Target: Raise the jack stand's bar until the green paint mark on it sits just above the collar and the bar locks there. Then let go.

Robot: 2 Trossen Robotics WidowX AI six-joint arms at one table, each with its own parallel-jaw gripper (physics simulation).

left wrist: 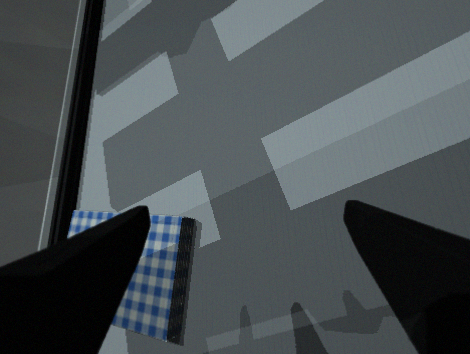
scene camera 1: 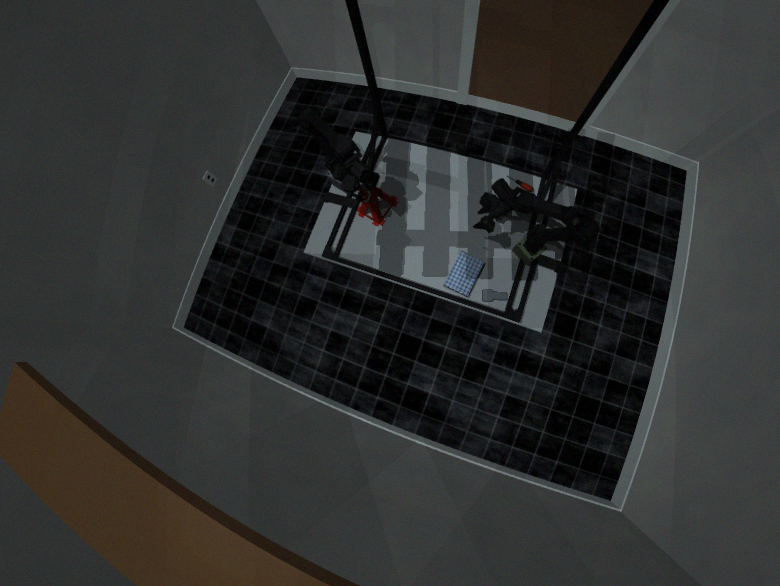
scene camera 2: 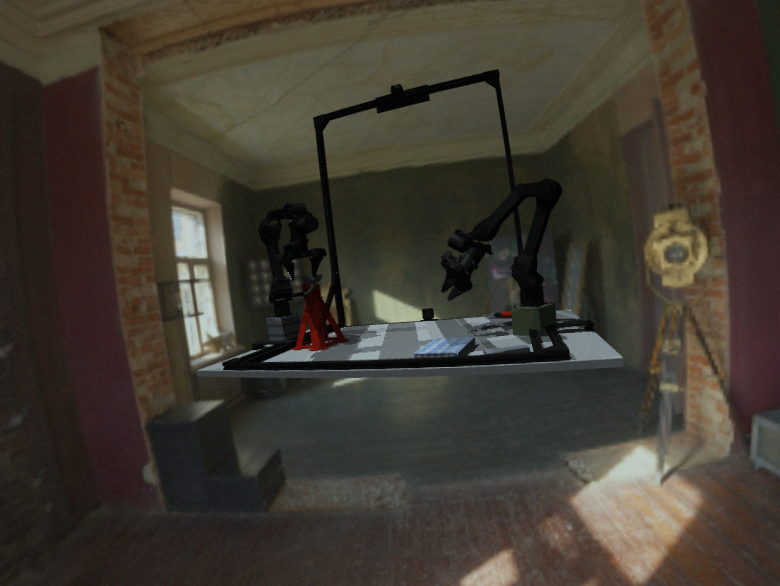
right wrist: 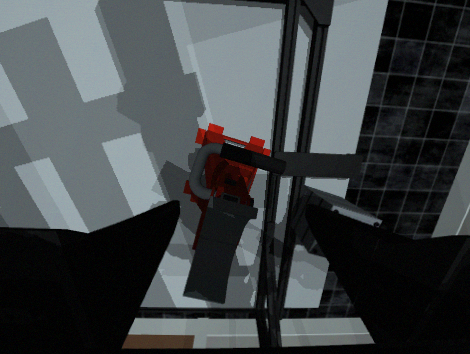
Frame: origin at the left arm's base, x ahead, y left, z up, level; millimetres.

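Where they show: left gripper, fingertip midpoint: (left wrist: 246, 212) (scene camera 1: 475, 220) (scene camera 2: 445, 296); right gripper, fingertip midpoint: (scene camera 1: 360, 187) (scene camera 2: 303, 279) (right wrist: 244, 208); left arm's base, link origin: (scene camera 1: 532, 246) (scene camera 2: 533, 305); right arm's base, link origin: (scene camera 2: 282, 316).
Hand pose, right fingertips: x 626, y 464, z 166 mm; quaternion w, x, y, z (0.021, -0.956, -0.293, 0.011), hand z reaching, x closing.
Note:
Each offset is from my right fingertips to the top centre of the thing. "pt": to the spot under its first point.
The red jack stand (scene camera 1: 373, 212) (scene camera 2: 317, 327) (right wrist: 242, 177) stands upright at the left of the table. In the right wrist view, its grey bar and top piece @[pt dx +11, dy -56, dz -8 mm] (right wrist: 212, 260) reach toward the bottom, and its curved grey lever @[pt dx -42, dy -6, dz -32 mm] (right wrist: 197, 170) has a black grip @[pt dx -7, dy +30, dz -46 mm] (right wrist: 253, 158). The green mark cannot be made out, so the bar's height against the collar is unclear. My right gripper (right wrist: 244, 208) (scene camera 2: 305, 269) is open and empty above the stand, its fingers apart on either side of the bar's upper end in its wrist view. My left gripper (scene camera 2: 448, 293) (left wrist: 246, 212) is open and empty, high above the table.
A blue checked cloth @[dx -532, dy -158, dz -228 mm] (scene camera 1: 464, 273) (scene camera 2: 444, 347) (left wrist: 150, 285) lies near the front edge, beside a grey object @[dx -697, dy -207, dz -236 mm] (scene camera 1: 494, 295). An orange-handled tool @[dx -338, dy -672, dz -226 mm] (scene camera 1: 525, 186) (scene camera 2: 503, 314) lies near the green block (scene camera 2: 533, 320). A black frame (right wrist: 280, 100) runs beside the stand.

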